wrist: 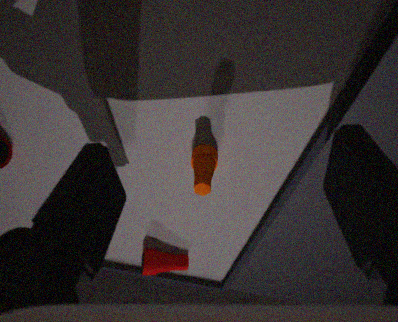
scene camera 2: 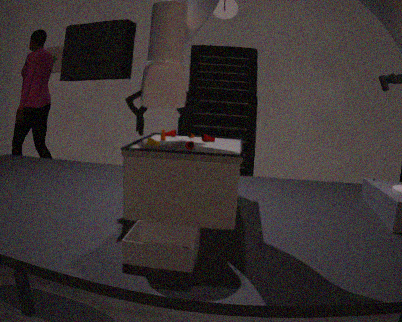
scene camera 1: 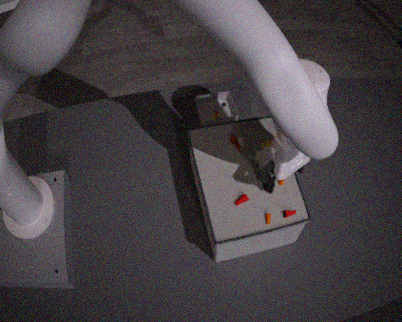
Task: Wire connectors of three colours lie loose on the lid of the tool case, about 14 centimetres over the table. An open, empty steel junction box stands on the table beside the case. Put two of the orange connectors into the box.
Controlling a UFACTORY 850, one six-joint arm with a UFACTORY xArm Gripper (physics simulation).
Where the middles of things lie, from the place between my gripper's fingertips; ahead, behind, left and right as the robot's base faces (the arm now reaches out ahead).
Right now the tool case [scene camera 1: 223,173] is 8 cm below my hand, 6 cm behind it and 4 cm to the left of it.
